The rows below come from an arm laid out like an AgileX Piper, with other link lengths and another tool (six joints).
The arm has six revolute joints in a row. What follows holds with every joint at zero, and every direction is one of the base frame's.
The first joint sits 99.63 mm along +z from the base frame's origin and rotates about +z.
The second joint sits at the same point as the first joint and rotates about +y.
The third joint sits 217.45 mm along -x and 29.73 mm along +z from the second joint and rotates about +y.
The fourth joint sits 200.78 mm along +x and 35.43 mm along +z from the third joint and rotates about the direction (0.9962, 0, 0.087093).
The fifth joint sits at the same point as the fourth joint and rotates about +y.
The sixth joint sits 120.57 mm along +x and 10.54 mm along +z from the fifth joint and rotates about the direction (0.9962, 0, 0.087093).
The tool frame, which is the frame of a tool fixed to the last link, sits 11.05 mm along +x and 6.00 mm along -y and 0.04 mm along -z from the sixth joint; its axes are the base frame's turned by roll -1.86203, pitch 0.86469 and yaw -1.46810 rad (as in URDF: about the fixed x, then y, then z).
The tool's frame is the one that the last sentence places.
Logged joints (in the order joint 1, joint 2, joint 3, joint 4, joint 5, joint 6), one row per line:
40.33 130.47 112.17 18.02 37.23 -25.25
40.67 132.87 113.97 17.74 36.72 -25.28
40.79 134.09 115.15 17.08 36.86 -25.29
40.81 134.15 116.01 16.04 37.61 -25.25
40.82 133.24 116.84 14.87 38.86 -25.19
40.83 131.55 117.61 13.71 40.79 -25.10
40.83 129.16 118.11 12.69 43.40 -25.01
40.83 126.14 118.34 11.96 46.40 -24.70
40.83 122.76 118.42 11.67 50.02 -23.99
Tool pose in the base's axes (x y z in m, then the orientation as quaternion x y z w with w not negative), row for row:
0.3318 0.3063 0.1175 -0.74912 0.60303 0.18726 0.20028
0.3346 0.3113 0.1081 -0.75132 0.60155 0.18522 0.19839
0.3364 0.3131 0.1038 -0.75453 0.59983 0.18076 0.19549
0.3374 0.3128 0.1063 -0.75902 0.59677 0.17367 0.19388
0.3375 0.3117 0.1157 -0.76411 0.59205 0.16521 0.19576
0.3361 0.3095 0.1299 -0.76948 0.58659 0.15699 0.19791
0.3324 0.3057 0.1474 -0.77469 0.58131 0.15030 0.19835
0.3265 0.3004 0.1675 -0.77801 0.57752 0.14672 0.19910
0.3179 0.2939 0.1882 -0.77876 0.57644 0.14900 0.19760
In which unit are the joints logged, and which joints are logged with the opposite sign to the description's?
The joints are logged in degrees. Opposite sign: joint 3.
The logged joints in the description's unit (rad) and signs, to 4 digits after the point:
0.7039 2.2771 -1.9577 0.3145 0.6498 -0.4407
0.7098 2.3190 -1.9892 0.3096 0.6409 -0.4412
0.7119 2.3403 -2.0097 0.2981 0.6433 -0.4414
0.7123 2.3414 -2.0248 0.2800 0.6564 -0.4407
0.7124 2.3255 -2.0392 0.2595 0.6782 -0.4396
0.7126 2.2960 -2.0527 0.2393 0.7119 -0.4381
0.7126 2.2543 -2.0614 0.2215 0.7575 -0.4365
0.7126 2.2016 -2.0654 0.2087 0.8098 -0.4311
0.7126 2.1426 -2.0668 0.2037 0.8730 -0.4187

